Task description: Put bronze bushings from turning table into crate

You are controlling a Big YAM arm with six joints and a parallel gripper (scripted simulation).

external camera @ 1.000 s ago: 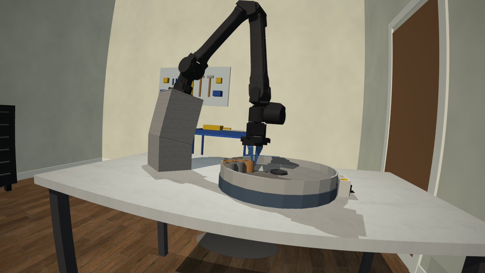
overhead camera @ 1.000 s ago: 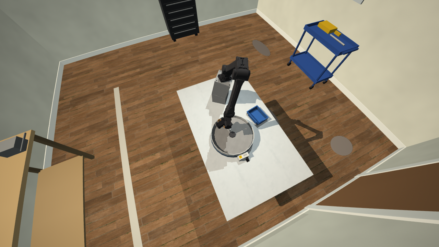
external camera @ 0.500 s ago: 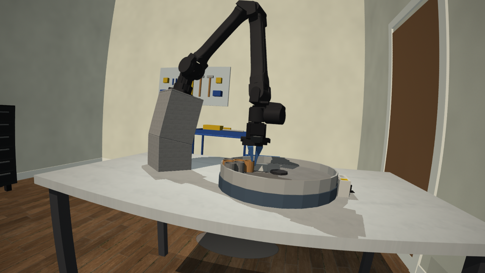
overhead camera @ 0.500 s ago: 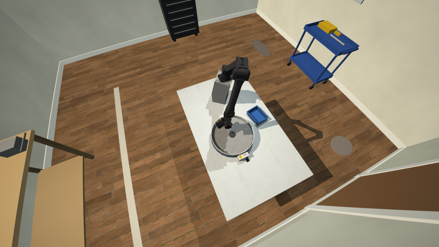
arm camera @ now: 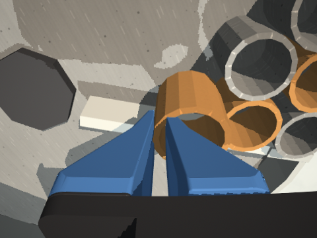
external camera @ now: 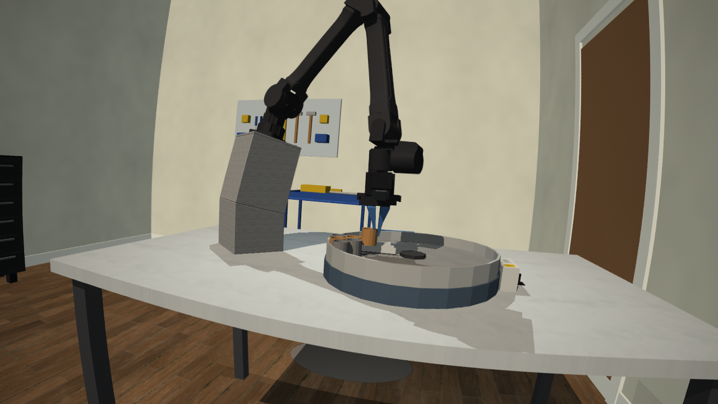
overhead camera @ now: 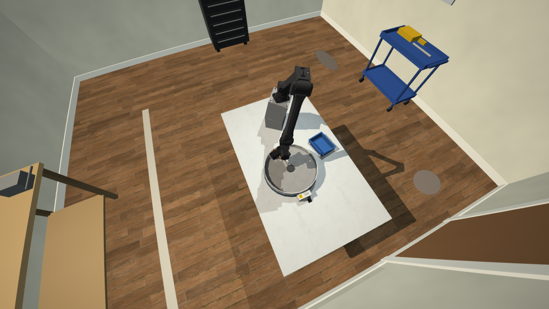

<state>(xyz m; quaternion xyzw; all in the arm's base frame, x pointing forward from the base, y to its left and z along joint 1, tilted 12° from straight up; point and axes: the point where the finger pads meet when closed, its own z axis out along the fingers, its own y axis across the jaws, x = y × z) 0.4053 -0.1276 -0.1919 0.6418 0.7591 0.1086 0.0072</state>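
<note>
My gripper is now 37 cm to the right of the blue crate and 8 cm above it. The rest, counted from my hand: round grey turning table 9 cm ahead, 5 cm below, 2 cm to the left.
</note>
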